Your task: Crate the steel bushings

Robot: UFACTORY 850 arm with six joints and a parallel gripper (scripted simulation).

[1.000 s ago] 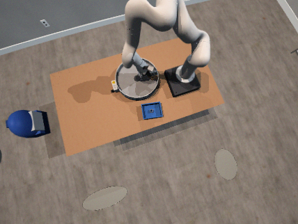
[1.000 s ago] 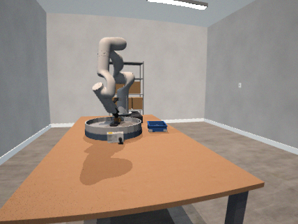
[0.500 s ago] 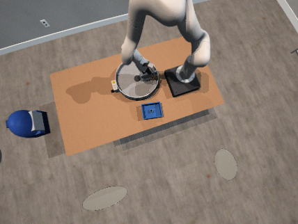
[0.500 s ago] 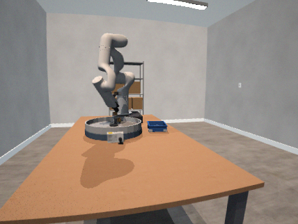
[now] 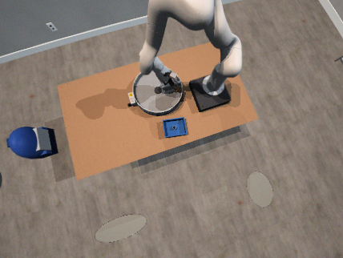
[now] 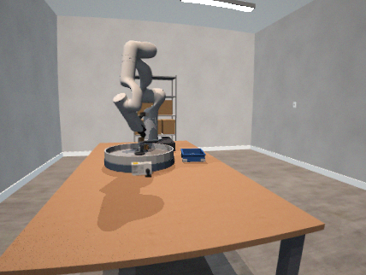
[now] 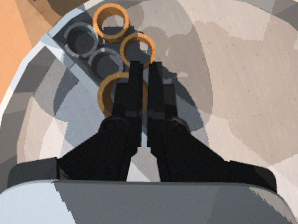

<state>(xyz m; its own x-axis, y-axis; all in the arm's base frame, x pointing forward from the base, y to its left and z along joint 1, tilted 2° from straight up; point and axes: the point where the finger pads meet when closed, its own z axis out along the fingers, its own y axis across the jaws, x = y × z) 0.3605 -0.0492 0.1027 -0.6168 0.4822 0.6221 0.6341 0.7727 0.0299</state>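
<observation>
Right now the grey turning table is 110 mm ahead of my hand, 20 mm to the right of it and 110 mm below it. The rest, counted from my hand: blue crate 50 mm ahead, 330 mm to the left, 140 mm below.
</observation>
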